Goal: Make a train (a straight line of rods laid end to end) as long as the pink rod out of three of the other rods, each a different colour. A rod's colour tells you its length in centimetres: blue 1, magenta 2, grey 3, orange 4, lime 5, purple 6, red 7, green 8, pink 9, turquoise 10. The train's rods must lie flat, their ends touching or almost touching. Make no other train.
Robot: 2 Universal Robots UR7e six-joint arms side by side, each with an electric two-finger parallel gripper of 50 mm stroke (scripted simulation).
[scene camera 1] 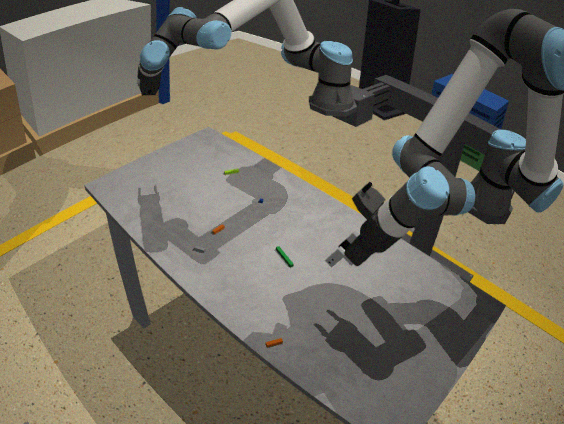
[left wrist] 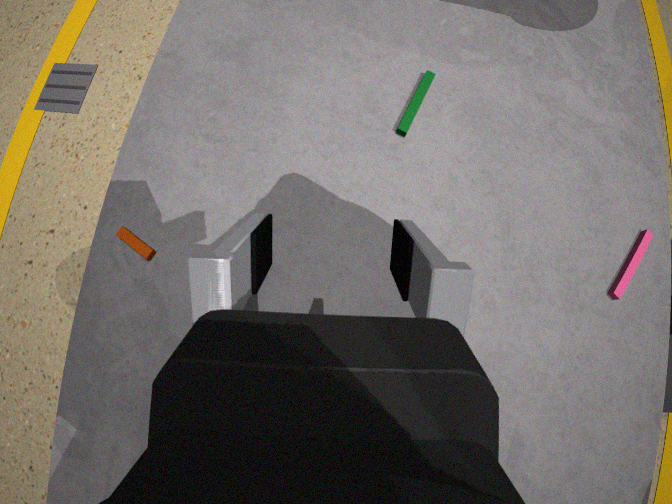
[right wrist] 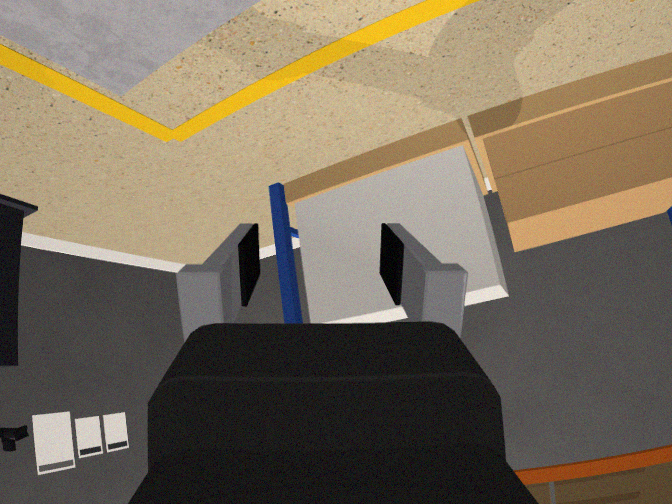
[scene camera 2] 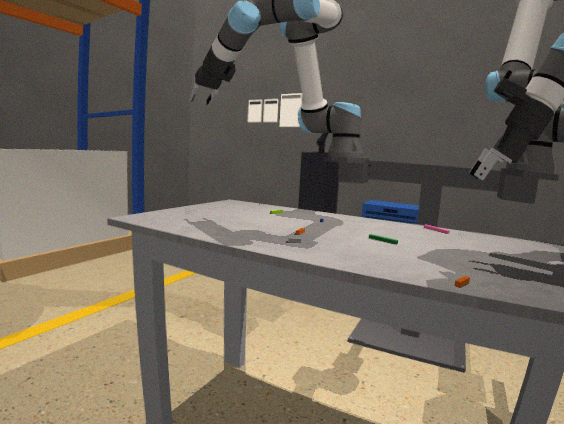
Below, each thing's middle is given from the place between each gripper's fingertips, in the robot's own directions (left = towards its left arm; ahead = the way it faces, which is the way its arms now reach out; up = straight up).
Labels:
Now: the pink rod (left wrist: pixel 616 291) 300 mm behind my left hand (scene camera 1: pixel 335 255), 200 mm below it and 130 mm to the right of it. From my left hand the other things lie so: green rod (left wrist: pixel 414 106): 210 mm to the right, 200 mm below, 30 mm behind.
Right now the green rod is 14 cm behind my right hand, 56 cm to the left of it and 37 cm below it. Round my right hand: pink rod (41 cm behind, 65 cm to the left, 37 cm below).

